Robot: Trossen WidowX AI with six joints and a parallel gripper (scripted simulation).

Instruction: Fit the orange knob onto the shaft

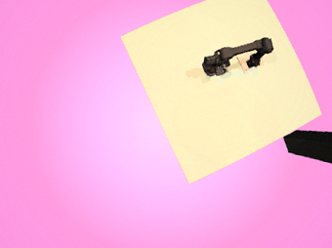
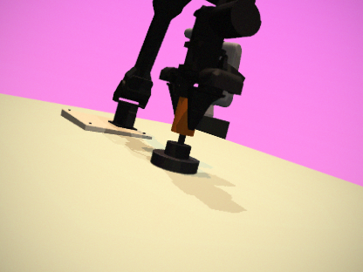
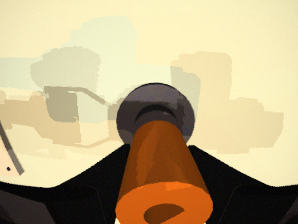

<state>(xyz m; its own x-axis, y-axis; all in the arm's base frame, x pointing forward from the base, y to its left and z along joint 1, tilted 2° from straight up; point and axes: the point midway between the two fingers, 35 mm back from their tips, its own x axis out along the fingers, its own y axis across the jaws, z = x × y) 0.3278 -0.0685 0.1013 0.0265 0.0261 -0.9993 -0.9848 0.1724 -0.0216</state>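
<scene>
My gripper tip is 20 mm below the orange knob. The rest, counted from my gripper tip: dark pedestal: 40 mm below.
</scene>
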